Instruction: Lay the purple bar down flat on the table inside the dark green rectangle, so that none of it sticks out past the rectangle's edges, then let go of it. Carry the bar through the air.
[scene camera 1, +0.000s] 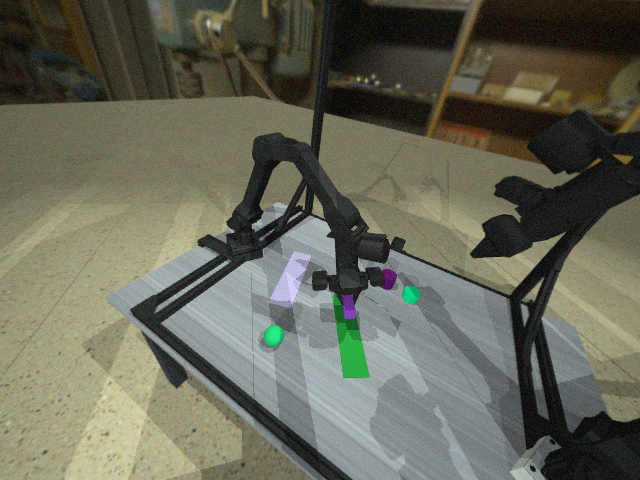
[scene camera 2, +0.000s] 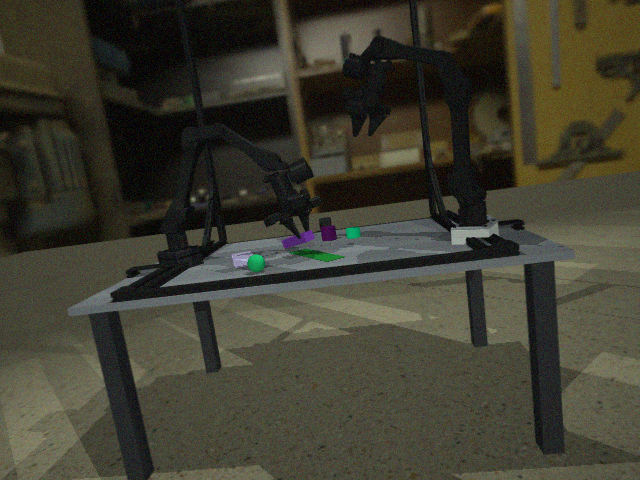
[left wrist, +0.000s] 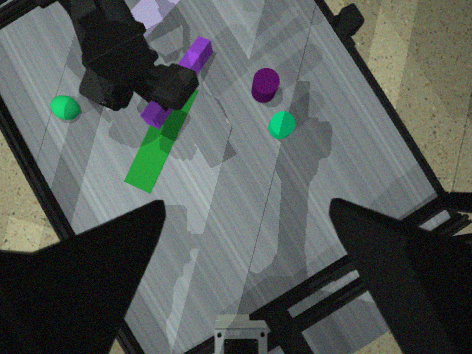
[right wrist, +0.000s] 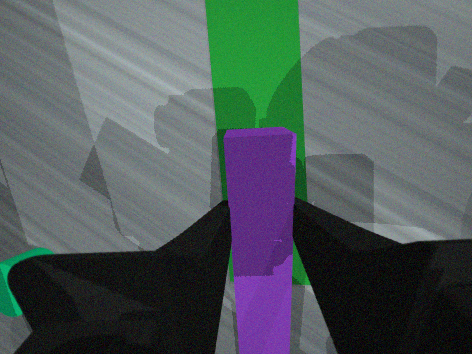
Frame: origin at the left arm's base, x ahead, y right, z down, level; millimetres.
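Where they show: left gripper, fingertip midpoint: (scene camera 1: 485, 250) (scene camera 2: 362, 136) (left wrist: 247, 206); right gripper, fingertip midpoint: (scene camera 1: 348, 304) (scene camera 2: 304, 236) (left wrist: 160, 106) (right wrist: 259, 207); left arm's base, link origin: (scene camera 2: 474, 224); right arm's base, link origin: (scene camera 1: 243, 239) (scene camera 2: 178, 249).
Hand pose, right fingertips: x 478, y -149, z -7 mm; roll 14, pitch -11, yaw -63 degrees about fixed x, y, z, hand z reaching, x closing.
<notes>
Things, the pixels of their top centre, and the offset from my right fingertips. "*": a spot on its surface instead.
- green rectangle, surface spot: (right wrist: 255, 50) (left wrist: 150, 156) (scene camera 1: 350, 348) (scene camera 2: 322, 256) * dx -90, dy -41, dz +53 mm
- lilac strip, surface spot: (scene camera 2: 240, 259) (scene camera 1: 289, 276) * dx +208, dy -87, dz +53 mm
- green ball, top centre: (scene camera 1: 274, 329) (left wrist: 55, 103) (scene camera 2: 254, 254) dx +13, dy -213, dz +5 mm
- dark purple cylinder, top centre: (left wrist: 266, 80) (scene camera 1: 389, 274) (scene camera 2: 327, 226) dx +51, dy +206, dz +8 mm
- teal-green piece, top centre: (right wrist: 5, 290) (left wrist: 282, 123) (scene camera 1: 412, 291) (scene camera 2: 352, 228) dx -30, dy +239, dz +22 mm
The purple bar (scene camera 1: 349, 310) (scene camera 2: 298, 240) (left wrist: 199, 54) (right wrist: 260, 200) is held above the table, its length running roughly along the green rectangle (scene camera 1: 354, 359) (scene camera 2: 323, 255) (left wrist: 148, 162) (right wrist: 255, 50). In scene camera 2 it slants, its right end higher. In the right wrist view its far end shows over the rectangle, and its near part reaches past the rectangle's near end. My right gripper (scene camera 2: 303, 233) (right wrist: 259, 207) is shut on the bar between its ends. My left gripper (scene camera 2: 362, 134) (left wrist: 247, 206) is open and empty, high above the table, away from the bar.
A lilac strip (scene camera 1: 290, 279) (scene camera 2: 240, 259) lies left of the rectangle. A green ball (scene camera 1: 273, 335) (scene camera 2: 256, 262) (left wrist: 65, 107) is nearer the front. A dark purple cylinder (scene camera 1: 388, 279) (scene camera 2: 328, 233) (left wrist: 265, 85) and a teal-green piece (scene camera 1: 410, 295) (scene camera 2: 353, 232) (left wrist: 282, 125) stand at the right.
</notes>
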